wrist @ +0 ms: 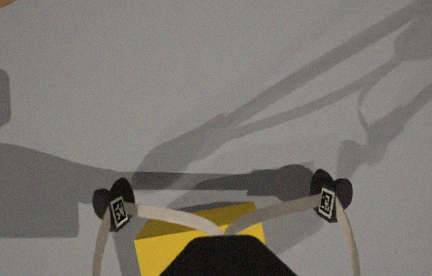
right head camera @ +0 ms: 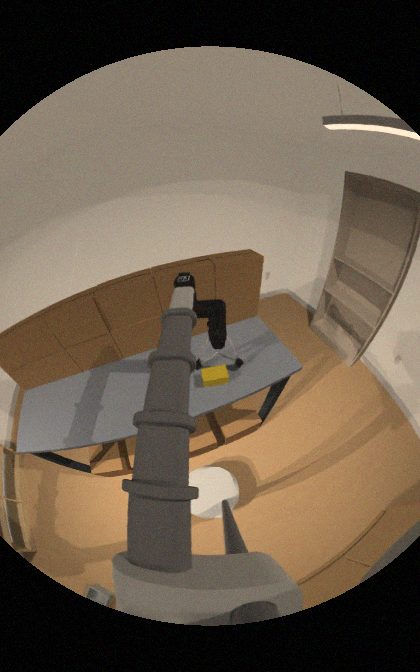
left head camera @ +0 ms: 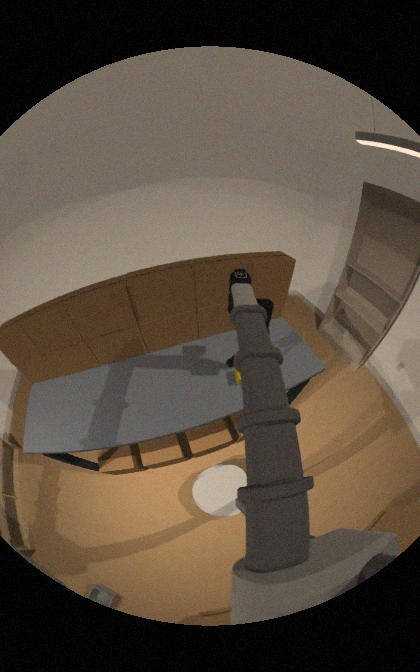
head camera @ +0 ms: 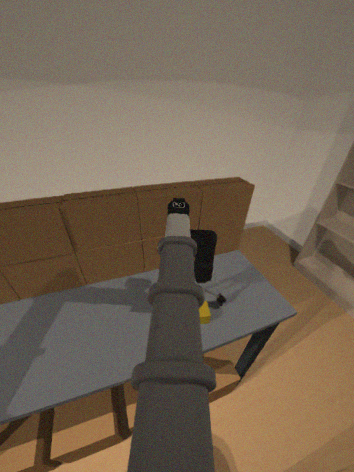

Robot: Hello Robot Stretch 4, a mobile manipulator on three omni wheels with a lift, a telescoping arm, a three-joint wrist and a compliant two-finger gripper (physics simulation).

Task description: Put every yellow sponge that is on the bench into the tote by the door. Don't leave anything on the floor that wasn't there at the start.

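A yellow sponge (head camera: 204,313) (left head camera: 238,377) (right head camera: 215,376) (wrist: 155,255) lies on the grey-blue bench (head camera: 100,350) (left head camera: 165,405) (right head camera: 50,415) (wrist: 100,50), towards its right end. The arm hides part of it in the head and left head views. My gripper (right head camera: 219,363) (wrist: 221,191) is open and empty above the bench. In the wrist view its fingertips stand wide apart at the sponge's far edge, and the black gripper body covers part of the sponge. A small grey open container (left head camera: 102,595) (right head camera: 99,595), which looks like the tote, stands on the floor at lower left. No door shows.
Brown cabinets (head camera: 100,220) (left head camera: 165,300) (right head camera: 125,310) stand behind the bench. A tall shelf unit (right head camera: 341,220) stands to the right. A round white disc (left head camera: 220,490) (right head camera: 215,492) shows low in front of the bench. My arm (head camera: 175,325) reaches over the bench's front edge.
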